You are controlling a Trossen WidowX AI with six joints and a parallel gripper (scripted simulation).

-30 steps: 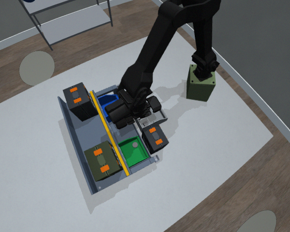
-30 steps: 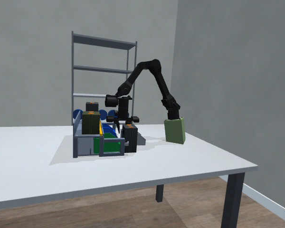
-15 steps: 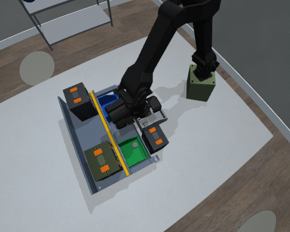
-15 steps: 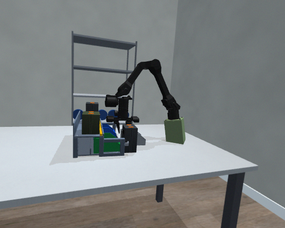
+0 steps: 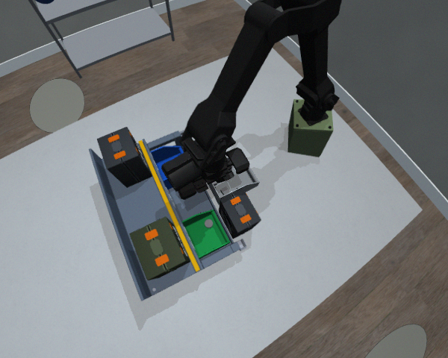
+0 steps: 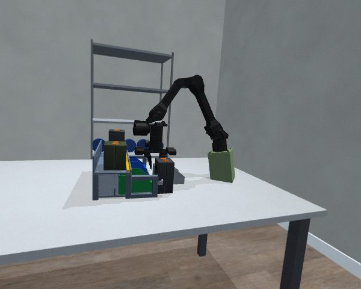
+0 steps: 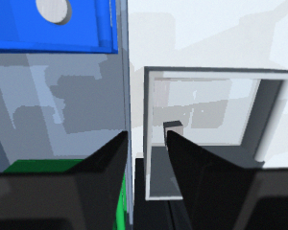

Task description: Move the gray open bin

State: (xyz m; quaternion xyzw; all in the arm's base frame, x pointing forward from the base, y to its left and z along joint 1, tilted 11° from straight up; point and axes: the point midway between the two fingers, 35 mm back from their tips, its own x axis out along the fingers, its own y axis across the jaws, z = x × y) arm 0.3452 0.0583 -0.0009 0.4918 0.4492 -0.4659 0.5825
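The gray open bin lies 7 cm behind my hand and 6 cm below it. The rest, counted from my hand: yellow rail: 13 cm ahead, 1 cm to the left, 1 cm above; then blue bin: 10 cm to the right, 10 cm ahead, 5 cm below; then green bin: 12 cm to the left, 9 cm ahead, 5 cm below.
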